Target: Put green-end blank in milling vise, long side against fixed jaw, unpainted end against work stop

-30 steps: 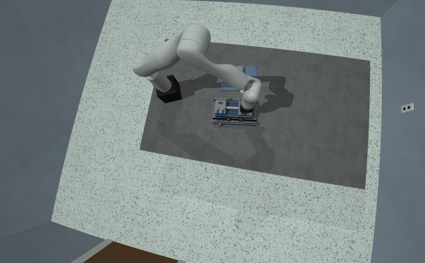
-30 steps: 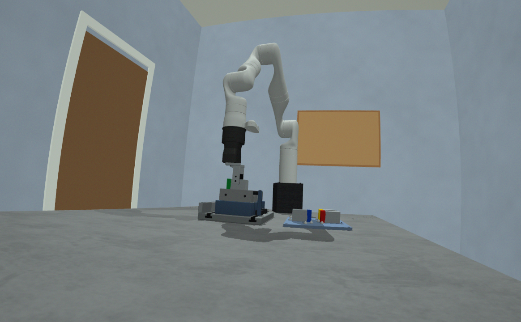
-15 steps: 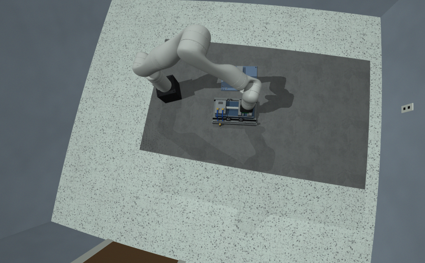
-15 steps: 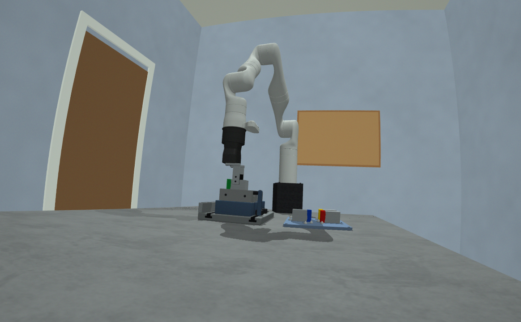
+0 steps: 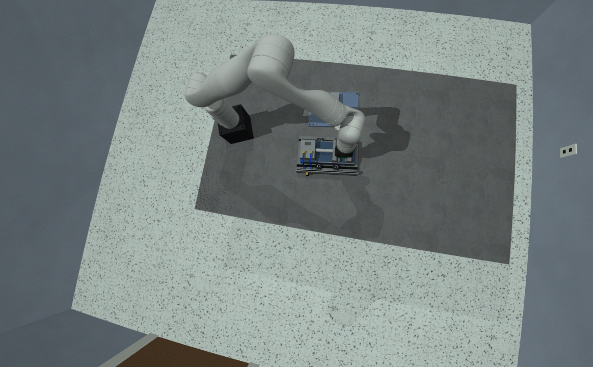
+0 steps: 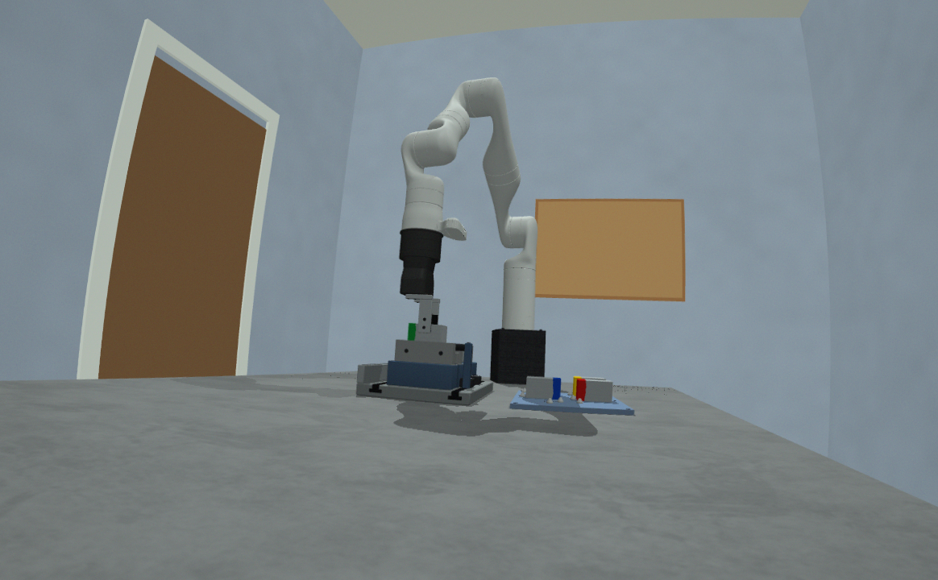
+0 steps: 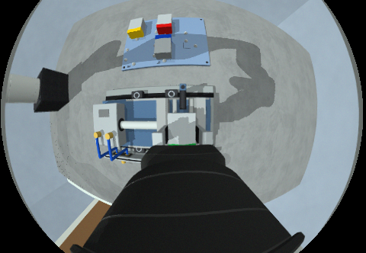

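Right now my hand is 20 mm above the green-ended blank. From my hand the other things lie so: fixed jaw (30 mm ahead, 10 mm to the left, 50 mm below); then milling vise (70 mm behind, 10 mm to the left, 90 mm below); then work stop rod (50 mm to the left, 40 mm below).
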